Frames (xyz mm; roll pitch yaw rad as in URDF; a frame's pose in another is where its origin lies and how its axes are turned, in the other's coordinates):
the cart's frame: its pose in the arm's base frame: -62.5 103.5 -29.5 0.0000 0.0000 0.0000
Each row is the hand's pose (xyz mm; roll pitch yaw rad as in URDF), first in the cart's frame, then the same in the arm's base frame.
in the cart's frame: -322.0 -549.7 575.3 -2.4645 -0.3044 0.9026
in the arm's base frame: -384.5 -446.2 545.8 -2.4645 -0.3044 0.9026
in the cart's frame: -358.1 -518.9 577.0 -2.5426 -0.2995 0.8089
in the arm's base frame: -420.6 -415.4 547.5 -2.5426 -0.2995 0.8089
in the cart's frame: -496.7 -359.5 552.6 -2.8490 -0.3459 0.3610
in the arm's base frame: -559.2 -256.0 523.1 -2.8490 -0.3459 0.3610
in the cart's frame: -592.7 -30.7 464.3 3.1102 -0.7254 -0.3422
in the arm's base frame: -655.2 72.8 434.8 3.1102 -0.7254 -0.3422
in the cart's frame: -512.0 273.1 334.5 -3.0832 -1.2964 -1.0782
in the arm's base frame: -574.5 376.6 305.0 -3.0832 -1.2964 -1.0782
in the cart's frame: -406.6 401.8 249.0 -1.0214 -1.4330 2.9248
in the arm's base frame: -469.1 505.3 219.5 -1.0214 -1.4330 2.9248
